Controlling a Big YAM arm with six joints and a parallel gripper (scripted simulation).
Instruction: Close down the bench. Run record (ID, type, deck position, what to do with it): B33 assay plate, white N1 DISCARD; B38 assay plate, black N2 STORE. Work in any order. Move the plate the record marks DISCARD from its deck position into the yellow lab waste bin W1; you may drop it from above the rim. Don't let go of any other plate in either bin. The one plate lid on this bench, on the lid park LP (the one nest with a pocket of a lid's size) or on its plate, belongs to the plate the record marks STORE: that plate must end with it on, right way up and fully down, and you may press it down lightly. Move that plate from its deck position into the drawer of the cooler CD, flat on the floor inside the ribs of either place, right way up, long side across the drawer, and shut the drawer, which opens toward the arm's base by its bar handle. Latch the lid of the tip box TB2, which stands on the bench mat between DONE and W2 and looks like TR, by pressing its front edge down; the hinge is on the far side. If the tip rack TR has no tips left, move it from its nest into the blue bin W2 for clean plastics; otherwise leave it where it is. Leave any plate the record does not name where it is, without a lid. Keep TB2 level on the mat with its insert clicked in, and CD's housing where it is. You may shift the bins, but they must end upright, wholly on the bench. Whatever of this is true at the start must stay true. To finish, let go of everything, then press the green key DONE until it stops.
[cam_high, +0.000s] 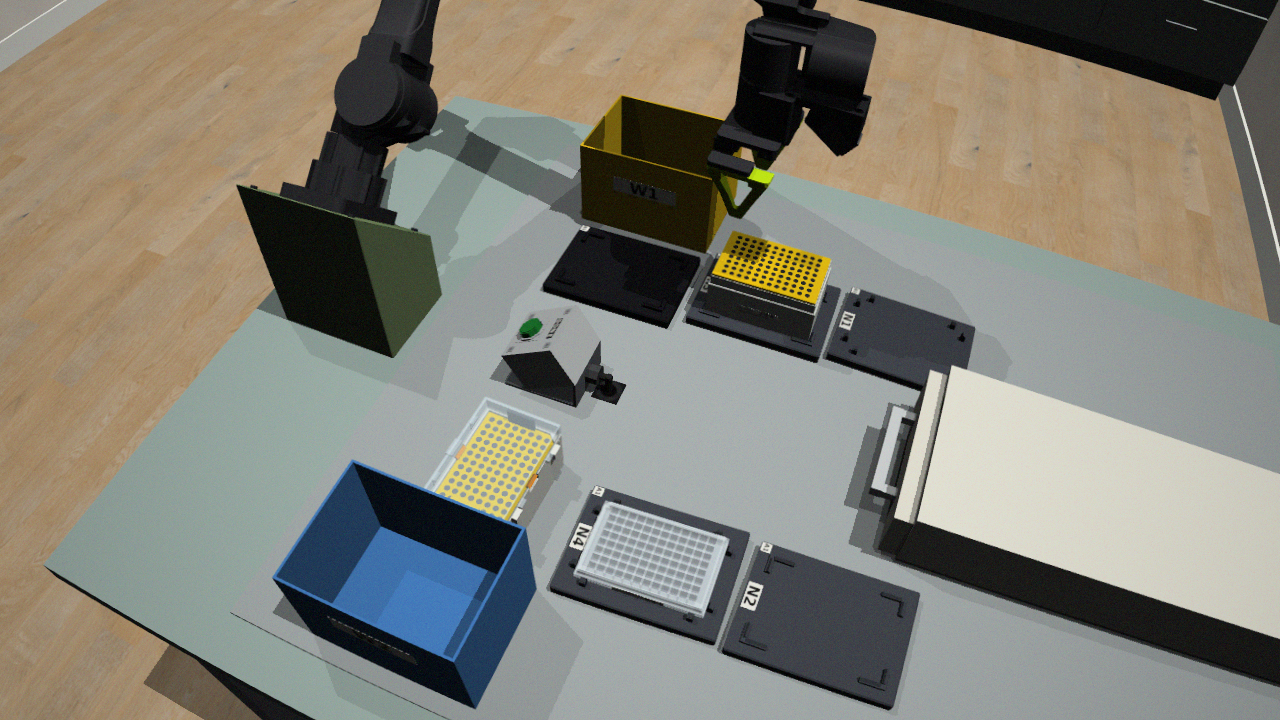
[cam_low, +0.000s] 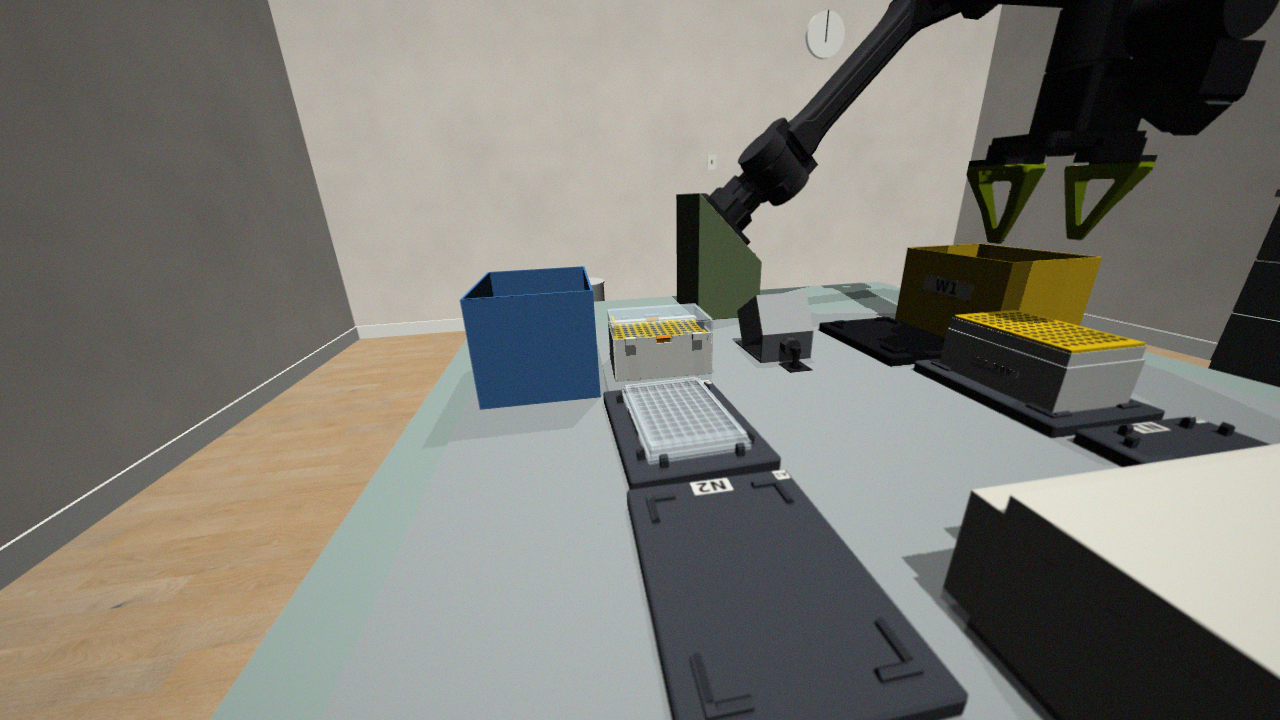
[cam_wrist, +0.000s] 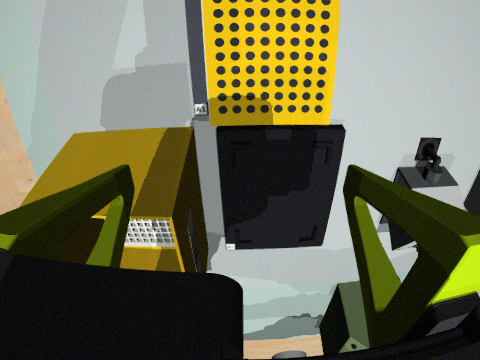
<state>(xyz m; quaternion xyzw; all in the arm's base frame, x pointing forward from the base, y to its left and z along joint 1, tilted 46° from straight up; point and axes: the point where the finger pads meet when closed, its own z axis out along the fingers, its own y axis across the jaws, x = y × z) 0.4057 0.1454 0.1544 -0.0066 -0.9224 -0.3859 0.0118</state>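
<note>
Now: the tip rack TR 4 cm ahead of my hand, 3 cm to the right of it and 11 cm below it. Round my hand: black lid park: 14 cm behind, 4 cm to the right, 15 cm below; then nest N3: 4 cm ahead, 2 cm to the right, 15 cm below; then yellow bin W1: 14 cm behind, 11 cm to the left, 12 cm below.
</note>
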